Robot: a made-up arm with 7 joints.
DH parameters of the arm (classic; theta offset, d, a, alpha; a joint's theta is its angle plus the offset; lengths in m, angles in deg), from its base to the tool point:
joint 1: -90 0.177 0.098 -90
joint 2: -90 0.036 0.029 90
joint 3: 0 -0.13 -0.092 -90
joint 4: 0 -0.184 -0.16 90
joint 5: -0.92 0 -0.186 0
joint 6: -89.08 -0.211 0.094 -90
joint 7: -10.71 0 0.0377 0
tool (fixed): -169.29 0.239 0 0
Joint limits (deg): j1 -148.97..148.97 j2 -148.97..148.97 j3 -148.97..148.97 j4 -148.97..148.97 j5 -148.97..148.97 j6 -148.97..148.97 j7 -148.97..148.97
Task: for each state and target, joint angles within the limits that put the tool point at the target. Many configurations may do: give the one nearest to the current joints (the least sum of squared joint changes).
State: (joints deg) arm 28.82 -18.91 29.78 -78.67 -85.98 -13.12 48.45
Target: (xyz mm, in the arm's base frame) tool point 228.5 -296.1 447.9
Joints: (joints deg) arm 56.85 0.62 28.35 -88.50 -70.70 30.36 50.16
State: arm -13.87 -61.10 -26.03 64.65 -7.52 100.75 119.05
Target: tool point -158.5 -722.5 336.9
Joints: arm -26.80 -87.05 -18.26 19.65 19.92 131.63 120.33
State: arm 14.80 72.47 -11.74 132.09 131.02 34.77 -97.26
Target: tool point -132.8 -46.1 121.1
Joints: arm 35.09 53.00 19.34 109.13 112.82 2.46 -94.74
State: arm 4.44 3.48 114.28 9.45 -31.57 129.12 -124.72
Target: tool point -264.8 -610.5 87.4
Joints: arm 16.75 16.31 103.56 -14.93 -18.19 144.09 -128.38
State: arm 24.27 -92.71 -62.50 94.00 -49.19 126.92 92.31
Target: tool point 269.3 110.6 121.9
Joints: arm 13.00 -73.25 -80.08 127.95 -48.79 115.12 89.36
